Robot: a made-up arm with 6 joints.
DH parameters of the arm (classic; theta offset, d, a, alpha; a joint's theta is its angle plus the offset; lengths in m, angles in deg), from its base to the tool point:
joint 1: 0 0.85 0.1 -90
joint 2: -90 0 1.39 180
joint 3: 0 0 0.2 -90
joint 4: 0 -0.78 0 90
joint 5: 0 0 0 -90
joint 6: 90 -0.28 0 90
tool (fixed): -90 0 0 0
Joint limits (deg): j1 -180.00..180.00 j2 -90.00..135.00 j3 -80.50..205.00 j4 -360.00..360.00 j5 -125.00..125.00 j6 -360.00..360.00
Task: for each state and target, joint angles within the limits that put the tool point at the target. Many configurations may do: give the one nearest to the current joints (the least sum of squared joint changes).
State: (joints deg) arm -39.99 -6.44 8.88 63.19 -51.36 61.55
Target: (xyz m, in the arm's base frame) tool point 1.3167 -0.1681 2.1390
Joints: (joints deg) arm 0.19 9.99 -0.23 58.49 -46.22 61.55
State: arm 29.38 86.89 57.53 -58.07 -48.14 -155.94
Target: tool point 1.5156 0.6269 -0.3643
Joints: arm 16.21 102.57 20.72 -48.66 -58.28 -155.94
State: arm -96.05 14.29 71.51 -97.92 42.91 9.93
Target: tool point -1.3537 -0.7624 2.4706
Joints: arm -141.90 24.84 39.56 -106.38 61.14 9.93
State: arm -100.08 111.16 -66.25 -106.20 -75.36 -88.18
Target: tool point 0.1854 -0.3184 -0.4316
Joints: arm -100.78 132.12 -45.32 -114.66 -71.77 -88.18
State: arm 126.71 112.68 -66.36 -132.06 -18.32 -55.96
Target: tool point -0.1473 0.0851 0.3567
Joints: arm 158.87 130.99 -80.50 -149.34 10.60 -55.96
